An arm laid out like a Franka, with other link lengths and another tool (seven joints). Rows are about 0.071 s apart.
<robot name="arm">
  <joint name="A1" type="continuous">
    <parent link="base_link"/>
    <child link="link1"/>
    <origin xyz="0 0 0.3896"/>
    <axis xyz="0 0 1"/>
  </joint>
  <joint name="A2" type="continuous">
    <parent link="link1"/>
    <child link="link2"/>
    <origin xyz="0 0 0" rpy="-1.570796 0 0"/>
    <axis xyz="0 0 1"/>
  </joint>
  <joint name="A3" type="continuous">
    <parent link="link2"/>
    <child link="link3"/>
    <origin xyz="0 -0.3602 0" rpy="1.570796 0 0"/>
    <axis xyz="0 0 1"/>
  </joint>
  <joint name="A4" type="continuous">
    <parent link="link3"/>
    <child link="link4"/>
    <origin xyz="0.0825 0 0" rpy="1.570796 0 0"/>
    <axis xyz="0 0 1"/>
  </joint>
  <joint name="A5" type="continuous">
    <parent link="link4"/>
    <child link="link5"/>
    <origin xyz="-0.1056 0.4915 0" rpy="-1.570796 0 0"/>
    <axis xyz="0 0 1"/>
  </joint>
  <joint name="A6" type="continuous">
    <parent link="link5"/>
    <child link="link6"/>
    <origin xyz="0 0 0" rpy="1.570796 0 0"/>
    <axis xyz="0 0 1"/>
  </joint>
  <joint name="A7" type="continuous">
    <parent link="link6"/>
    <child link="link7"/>
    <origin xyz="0.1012 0 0" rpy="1.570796 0 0"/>
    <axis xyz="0 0 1"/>
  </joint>
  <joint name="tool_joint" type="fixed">
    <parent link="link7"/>
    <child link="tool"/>
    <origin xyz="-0.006 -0.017 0.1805" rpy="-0.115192 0 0.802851"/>
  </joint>
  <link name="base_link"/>
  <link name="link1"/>
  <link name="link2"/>
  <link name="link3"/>
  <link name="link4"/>
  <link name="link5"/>
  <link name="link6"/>
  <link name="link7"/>
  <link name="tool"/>
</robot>
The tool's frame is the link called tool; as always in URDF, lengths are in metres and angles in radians. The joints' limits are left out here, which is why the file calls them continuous.
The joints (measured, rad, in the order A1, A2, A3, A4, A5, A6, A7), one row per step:
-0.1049 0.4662 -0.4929 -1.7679 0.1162 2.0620 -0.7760
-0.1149 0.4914 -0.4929 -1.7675 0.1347 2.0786 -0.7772
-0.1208 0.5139 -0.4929 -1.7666 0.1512 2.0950 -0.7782
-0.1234 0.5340 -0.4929 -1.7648 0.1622 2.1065 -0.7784
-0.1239 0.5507 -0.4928 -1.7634 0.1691 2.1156 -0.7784
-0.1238 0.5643 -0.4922 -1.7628 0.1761 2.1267 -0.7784
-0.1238 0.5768 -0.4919 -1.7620 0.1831 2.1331 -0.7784
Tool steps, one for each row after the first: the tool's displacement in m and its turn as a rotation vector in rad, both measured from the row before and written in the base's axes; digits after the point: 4 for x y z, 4 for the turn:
-0.0023 -0.0062 -0.0159 0.0046 0.0015 -0.0174
-0.0008 -0.0038 -0.0139 0.0025 -0.0003 -0.0125
-0.0003 -0.0018 -0.0121 0.0011 0.0035 -0.0073
0.0000 -0.0005 -0.0101 -0.0001 0.0045 -0.0032
0.0007 0.0000 -0.0084 -0.0011 0.0005 -0.0023
0.0000 0.0002 -0.0078 0.0013 0.0030 -0.0032

